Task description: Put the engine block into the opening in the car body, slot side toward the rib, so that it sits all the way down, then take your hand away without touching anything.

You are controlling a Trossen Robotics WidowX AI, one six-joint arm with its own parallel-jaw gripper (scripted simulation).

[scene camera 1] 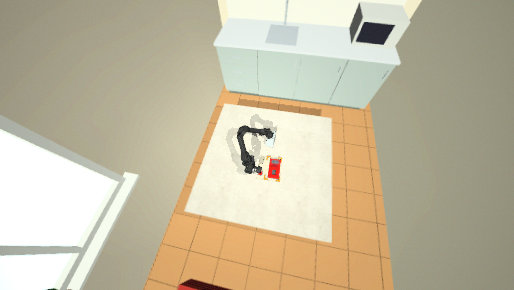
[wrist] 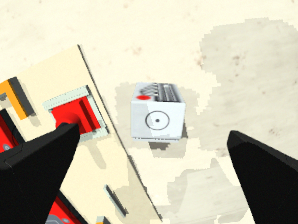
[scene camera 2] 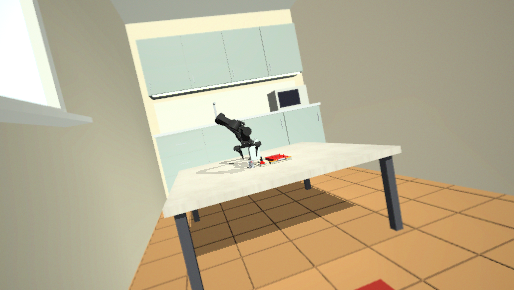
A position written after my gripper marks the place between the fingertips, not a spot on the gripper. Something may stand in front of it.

Observation:
My gripper [wrist: 154,134] is open, holding nothing. I also see an engine block [wrist: 157,111].

